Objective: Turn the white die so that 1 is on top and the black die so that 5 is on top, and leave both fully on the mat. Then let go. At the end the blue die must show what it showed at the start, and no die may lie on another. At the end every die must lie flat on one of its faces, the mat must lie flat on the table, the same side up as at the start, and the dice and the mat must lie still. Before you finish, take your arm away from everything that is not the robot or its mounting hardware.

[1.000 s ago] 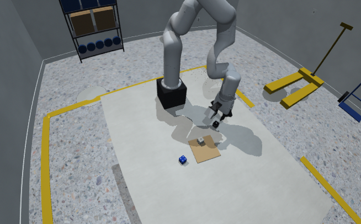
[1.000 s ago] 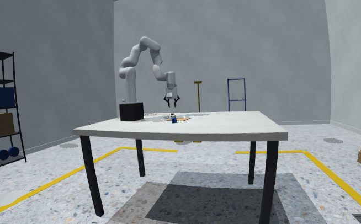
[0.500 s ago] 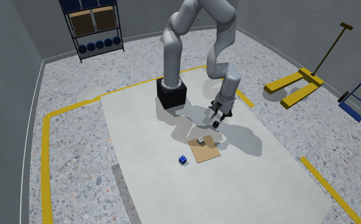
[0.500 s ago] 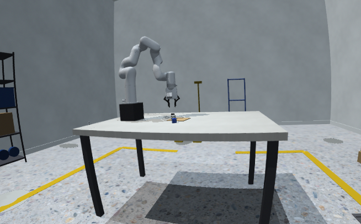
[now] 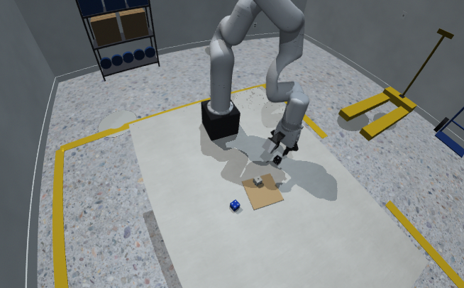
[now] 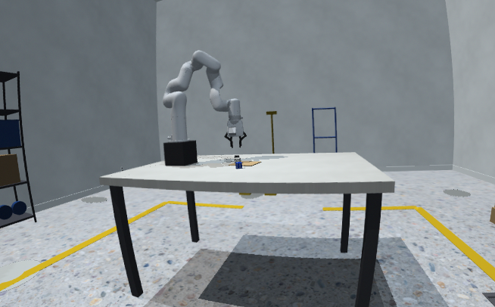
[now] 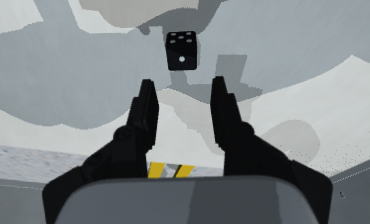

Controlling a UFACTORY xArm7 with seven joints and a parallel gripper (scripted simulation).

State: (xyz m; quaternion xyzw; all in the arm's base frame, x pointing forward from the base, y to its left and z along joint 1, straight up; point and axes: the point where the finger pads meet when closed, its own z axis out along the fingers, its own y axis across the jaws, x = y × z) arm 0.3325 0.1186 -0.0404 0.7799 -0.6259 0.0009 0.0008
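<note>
My hand is 90 mm above the black die. From my hand the other things lie so: blue die 90 mm ahead, 300 mm to the right, 90 mm below; then white die 40 mm ahead, 150 mm to the right, 80 mm below; then tan mat 90 mm ahead, 150 mm to the right, 100 mm below.
</note>
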